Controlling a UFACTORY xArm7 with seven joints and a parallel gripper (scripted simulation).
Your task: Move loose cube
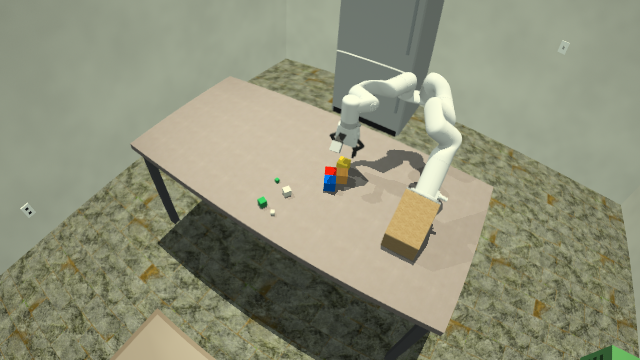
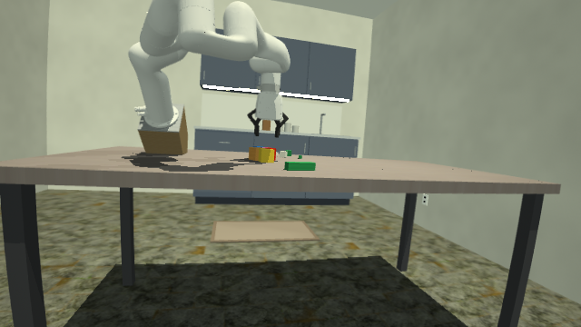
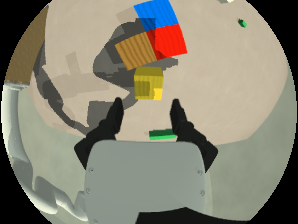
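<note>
My hand is 90 mm above the yellow cube. Round my hand: red cube: 90 mm to the left, 90 mm below, 30 mm ahead; blue cube: 130 mm to the left, 90 mm below, 10 mm ahead; orange cube: 90 mm below, 70 mm to the left, 20 mm behind.
</note>
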